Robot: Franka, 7 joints.
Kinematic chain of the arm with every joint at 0, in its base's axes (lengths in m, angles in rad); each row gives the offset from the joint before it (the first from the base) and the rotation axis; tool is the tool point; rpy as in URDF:
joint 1: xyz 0 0 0.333 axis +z
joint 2: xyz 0 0 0 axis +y
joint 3: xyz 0 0 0.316 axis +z
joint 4: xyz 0.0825 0 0 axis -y
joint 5: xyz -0.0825 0 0.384 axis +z
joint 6: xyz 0 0 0 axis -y
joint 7: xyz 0.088 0 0 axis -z
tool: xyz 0 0 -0.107 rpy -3.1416 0 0
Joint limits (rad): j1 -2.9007..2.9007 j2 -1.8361..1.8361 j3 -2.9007..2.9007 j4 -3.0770..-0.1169 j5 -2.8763..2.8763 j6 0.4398..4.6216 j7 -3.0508..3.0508
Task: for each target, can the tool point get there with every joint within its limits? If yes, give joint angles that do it. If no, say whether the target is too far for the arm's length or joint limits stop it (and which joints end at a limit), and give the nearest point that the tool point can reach.
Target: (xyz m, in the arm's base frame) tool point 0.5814 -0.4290 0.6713
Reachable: yes | joints 1.7771 -0.8882 -1.6485 -0.9890 -0.7800 2.0307 2.4713
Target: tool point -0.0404 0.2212 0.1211
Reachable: yes | joints 2.1013 0.8099 0.0429 -2.4781 2.4342 4.0909 0.6174
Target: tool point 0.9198 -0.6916 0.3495
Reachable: no: too far | nearest point 0.6856 -0.5155 0.3453 | short by 0.293 m
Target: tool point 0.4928 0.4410 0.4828
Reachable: yes | joints -1.3344 -1.0435 1.7682 -1.8011 0.9678 3.3152 -0.5240
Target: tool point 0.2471 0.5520 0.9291
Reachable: yes | joints 1.5180 0.6813 -1.3207 -0.3849 0.2538 2.2490 -1.0611
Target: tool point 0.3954 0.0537 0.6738
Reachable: yes | joints 1.4610 -1.2070 -0.7958 -2.2767 2.1914 2.6207 0.4095
